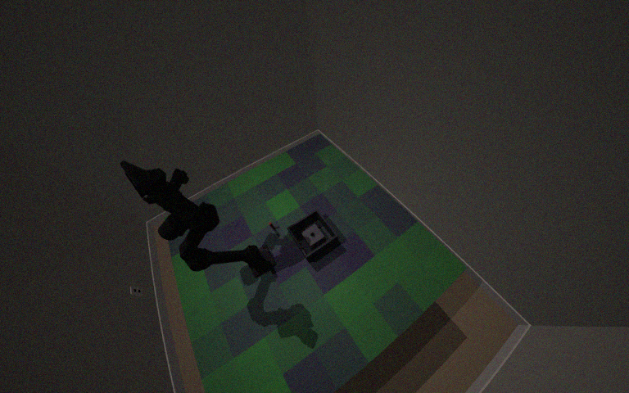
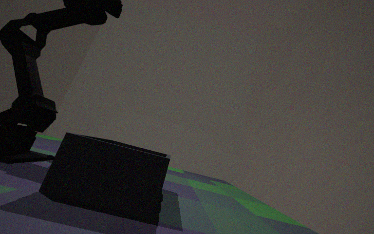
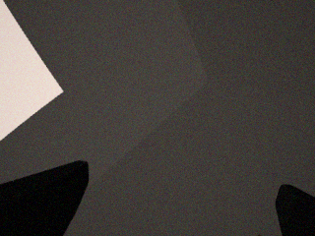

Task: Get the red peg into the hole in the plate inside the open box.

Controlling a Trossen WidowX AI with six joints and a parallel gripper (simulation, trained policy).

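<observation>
The red peg is 230 mm ahead of my gripper tip, 30 mm to the right of it and 670 mm below it. From my gripper tip the other things lie so: dark box: 350 mm ahead, 240 mm to the right, 690 mm below; then light grey plate: 350 mm ahead, 240 mm to the right, 670 mm below.
</observation>
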